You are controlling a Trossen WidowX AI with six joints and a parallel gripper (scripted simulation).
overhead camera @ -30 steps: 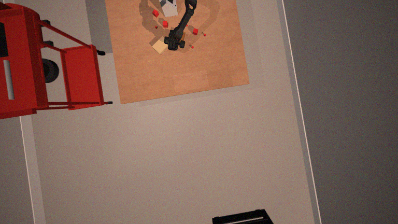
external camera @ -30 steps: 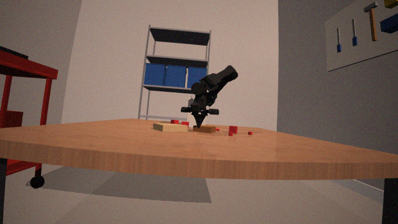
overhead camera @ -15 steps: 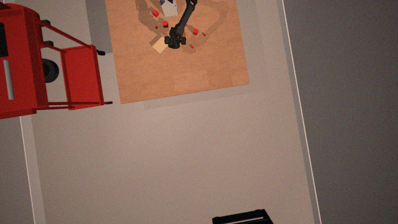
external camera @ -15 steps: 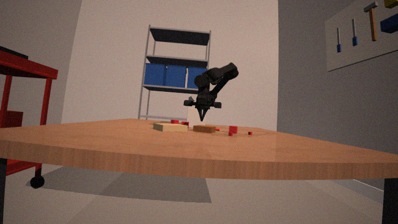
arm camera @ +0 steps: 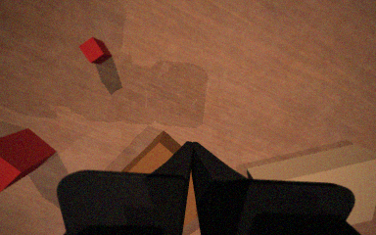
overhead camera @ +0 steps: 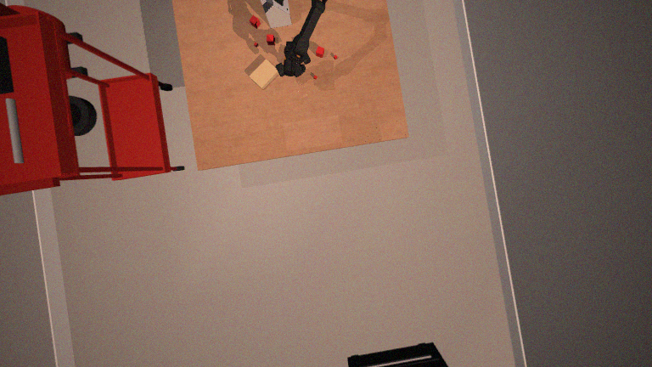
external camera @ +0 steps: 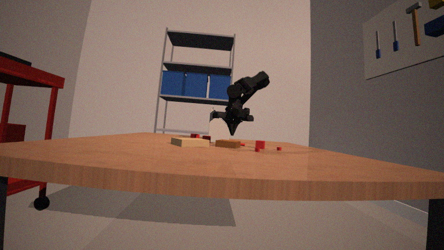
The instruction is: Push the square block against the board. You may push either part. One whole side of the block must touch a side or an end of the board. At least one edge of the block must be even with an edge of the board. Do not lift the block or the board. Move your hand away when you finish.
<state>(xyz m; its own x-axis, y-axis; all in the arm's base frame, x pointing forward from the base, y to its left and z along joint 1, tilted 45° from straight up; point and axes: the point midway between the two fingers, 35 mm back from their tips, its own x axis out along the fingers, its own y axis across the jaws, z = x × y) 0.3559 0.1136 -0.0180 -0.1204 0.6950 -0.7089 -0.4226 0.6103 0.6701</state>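
Right now my gripper tip is 9 cm past the square block, 5 cm above it and 1 cm to the left of it. The rest, counted from my gripper tip: pale board (19 cm to the right, 5 cm below, 1 cm behind); red rod (21 cm behind, 5 cm below, 4 cm to the left).
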